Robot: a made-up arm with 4 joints.
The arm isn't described. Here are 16 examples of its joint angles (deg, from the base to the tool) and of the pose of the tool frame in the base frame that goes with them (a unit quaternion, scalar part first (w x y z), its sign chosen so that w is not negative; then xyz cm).
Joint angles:
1: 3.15 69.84 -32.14 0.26
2: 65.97 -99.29 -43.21 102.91
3: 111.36 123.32 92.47 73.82
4: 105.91 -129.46 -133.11 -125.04
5: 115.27 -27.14 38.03 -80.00
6: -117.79 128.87 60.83 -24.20
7: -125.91 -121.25 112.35 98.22
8: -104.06 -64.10 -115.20 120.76
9: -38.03 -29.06 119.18 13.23
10: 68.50 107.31 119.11 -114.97
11: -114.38 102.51 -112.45 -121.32
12: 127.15 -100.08 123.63 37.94
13: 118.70 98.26 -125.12 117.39
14: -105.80 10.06 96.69 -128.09
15: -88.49 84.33 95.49 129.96
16: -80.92 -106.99 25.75 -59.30
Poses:
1: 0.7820 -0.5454 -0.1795 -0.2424 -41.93 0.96 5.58
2: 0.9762 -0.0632 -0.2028 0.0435 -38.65 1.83 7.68
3: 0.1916 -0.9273 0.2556 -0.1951 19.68 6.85 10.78
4: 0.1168 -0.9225 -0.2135 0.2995 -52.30 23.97 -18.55
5: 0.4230 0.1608 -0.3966 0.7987 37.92 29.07 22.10
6: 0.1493 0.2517 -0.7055 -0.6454 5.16 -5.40 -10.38
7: 0.9445 -0.1993 0.1303 -0.2265 18.12 -1.72 14.50
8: 0.3748 0.1282 -0.8908 -0.2225 23.73 25.88 4.91
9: 0.5754 0.3280 -0.1308 0.7378 23.59 41.96 8.73
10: 0.8705 0.2030 0.3801 -0.2380 6.79 -43.15 5.89
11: 0.9453 0.3100 0.0431 0.0918 -15.55 -44.97 37.18
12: 0.5569 0.1743 0.7285 -0.3588 -31.26 0.02 -0.05
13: 0.0550 0.5292 0.1965 -0.8236 23.85 3.67 21.33
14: 0.3502 -0.5565 -0.6939 0.2935 -45.36 18.81 32.62
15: 0.0582 0.0157 -0.3439 0.9371 -17.07 3.94 36.91
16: 0.1470 0.8687 0.0070 -0.4730 0.82 47.82 17.96
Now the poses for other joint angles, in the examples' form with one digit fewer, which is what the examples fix.
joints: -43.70 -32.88 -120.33 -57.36
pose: 0.394 0.012 -0.040 -0.918 -31.1 72.2 35.8
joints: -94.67 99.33 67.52 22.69
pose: 0.020 -0.172 0.530 0.830 -6.5 8.9 -0.2
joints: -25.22 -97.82 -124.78 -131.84
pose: 0.133 -0.225 0.295 0.919 6.4 51.8 51.4
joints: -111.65 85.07 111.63 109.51
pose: 0.105 0.356 -0.157 0.915 -6.8 11.6 32.6
